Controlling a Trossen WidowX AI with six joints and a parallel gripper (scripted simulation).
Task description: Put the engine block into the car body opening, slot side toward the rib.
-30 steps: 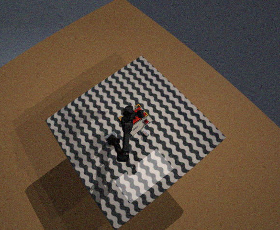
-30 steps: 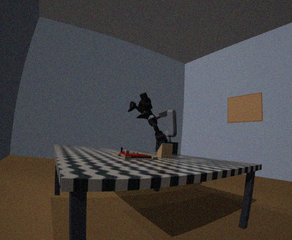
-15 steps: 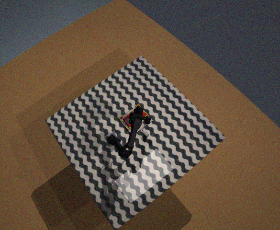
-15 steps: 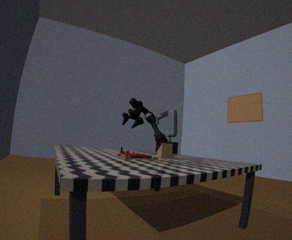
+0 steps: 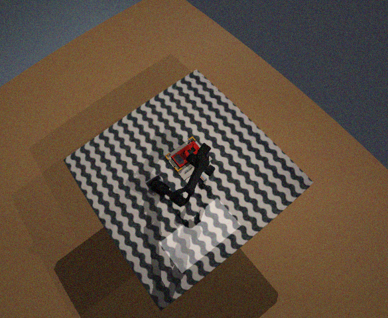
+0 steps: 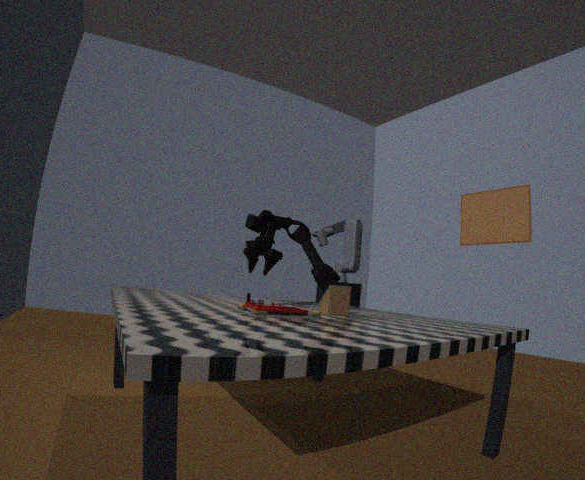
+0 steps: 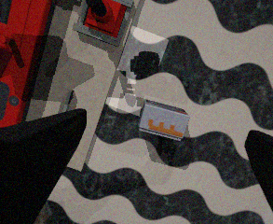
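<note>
Right now the engine block is 120 mm below my gripper tip, 30 mm behind it and 20 mm to the right of it.
</note>
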